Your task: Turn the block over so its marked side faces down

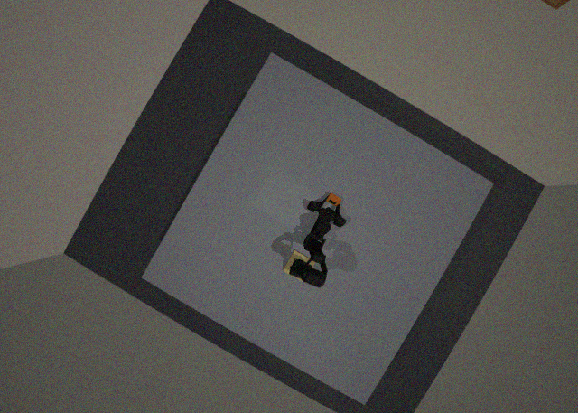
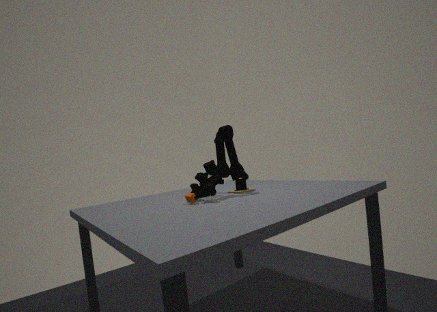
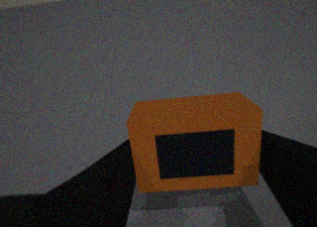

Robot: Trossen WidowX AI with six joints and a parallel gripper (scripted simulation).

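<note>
Now: the orange block 10 mm behind my gripper tip.
</note>
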